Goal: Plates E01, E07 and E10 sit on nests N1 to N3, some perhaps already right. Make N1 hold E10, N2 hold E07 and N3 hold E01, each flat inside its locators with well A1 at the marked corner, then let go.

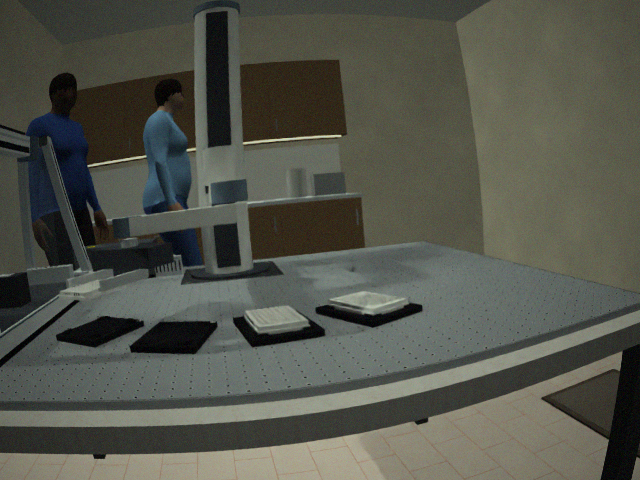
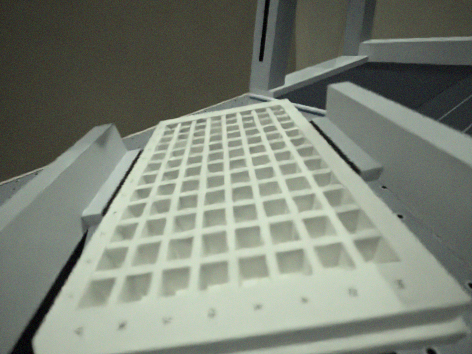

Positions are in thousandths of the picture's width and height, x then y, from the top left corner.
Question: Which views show the plate E01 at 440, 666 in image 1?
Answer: Image 1 only.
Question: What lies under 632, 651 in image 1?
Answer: A black nest N1.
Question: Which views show the plate E10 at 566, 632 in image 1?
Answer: Image 1 only.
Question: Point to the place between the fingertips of my gripper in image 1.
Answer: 130, 595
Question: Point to a black out nest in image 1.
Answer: At 384, 686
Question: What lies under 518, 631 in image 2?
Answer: A plate E07.
